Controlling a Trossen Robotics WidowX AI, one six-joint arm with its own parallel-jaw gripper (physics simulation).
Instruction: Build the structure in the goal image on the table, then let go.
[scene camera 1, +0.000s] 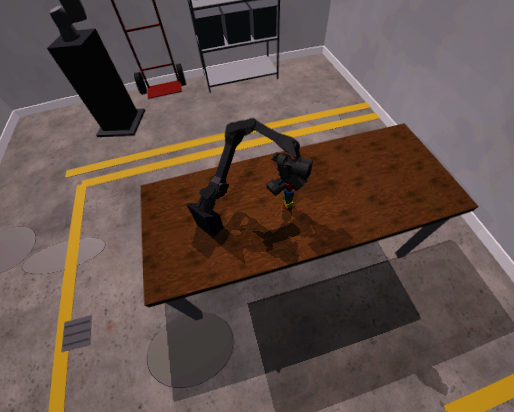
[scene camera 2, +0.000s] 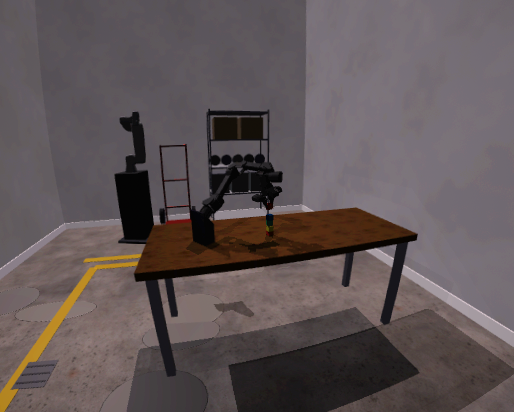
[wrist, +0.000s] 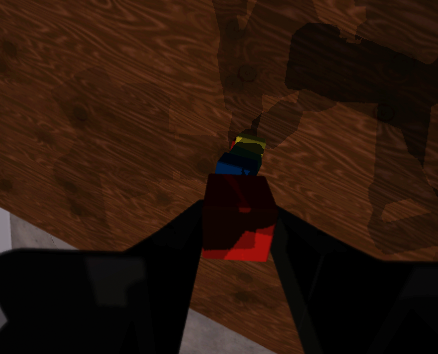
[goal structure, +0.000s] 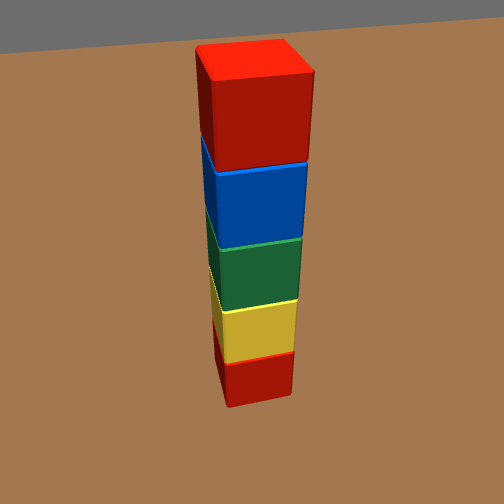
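Where they show: gripper, fingertip midpoint: (scene camera 1: 289, 186) (scene camera 2: 269, 207) (wrist: 234, 208); arm's base at its link origin: (scene camera 1: 203, 208) (scene camera 2: 202, 216).
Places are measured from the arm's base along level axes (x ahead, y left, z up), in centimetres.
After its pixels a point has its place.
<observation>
A stack of blocks stands upright on the table (scene camera 1: 360, 170) {x 80.0, y 33.8, z -14.8 cm} (scene camera 2: 320, 225) {x 73.9, y 27.3, z -14.8 cm} (wrist: 125, 45) {x 60.6, y 11.1, z -14.8 cm}. From the bottom it has a red block (scene camera 2: 269, 234) {x 38.4, y 8.6, z -13.8 cm}, a yellow block (scene camera 1: 288, 205) {x 38.4, y 7.3, z -9.0 cm} (scene camera 2: 269, 229) {x 38.3, y 7.4, z -10.1 cm} (wrist: 255, 140) {x 39.0, y 7.6, z -8.4 cm}, a green block (scene camera 1: 288, 198) {x 38.2, y 8.4, z -4.6 cm} (scene camera 2: 269, 223) {x 38.3, y 8.6, z -6.7 cm} and a blue block (scene camera 1: 288, 192) {x 38.1, y 9.8, z -1.7 cm} (scene camera 2: 269, 218) {x 38.3, y 8.7, z -3.6 cm} (wrist: 229, 167) {x 39.6, y 9.6, z -1.7 cm} on top. My gripper (scene camera 1: 288, 184) {x 38.2, y 9.5, z 3.1 cm} (scene camera 2: 269, 203) {x 38.2, y 9.5, z 3.1 cm} (wrist: 234, 208) {x 38.2, y 9.5, z 3.1 cm} is shut on another red block (wrist: 239, 212) {x 38.7, y 8.3, z 5.5 cm}. It holds this block above the stack, with a small gap over the blue block in the second scene view. In the wrist view the held block hides part of the blue block.
The arm's base (scene camera 1: 206, 221) {x 2.6, y -7.1, z 1.2 cm} (scene camera 2: 203, 229) {x 2.1, y -6.8, z -5.0 cm} stands on the left part of the table. Behind the table are a black pedestal with another arm (scene camera 1: 95, 82) (scene camera 2: 134, 205), a red hand truck (scene camera 1: 165, 90) (scene camera 2: 175, 180) and a shelf rack (scene camera 2: 208, 150). Arm shadows fall around the stack.
</observation>
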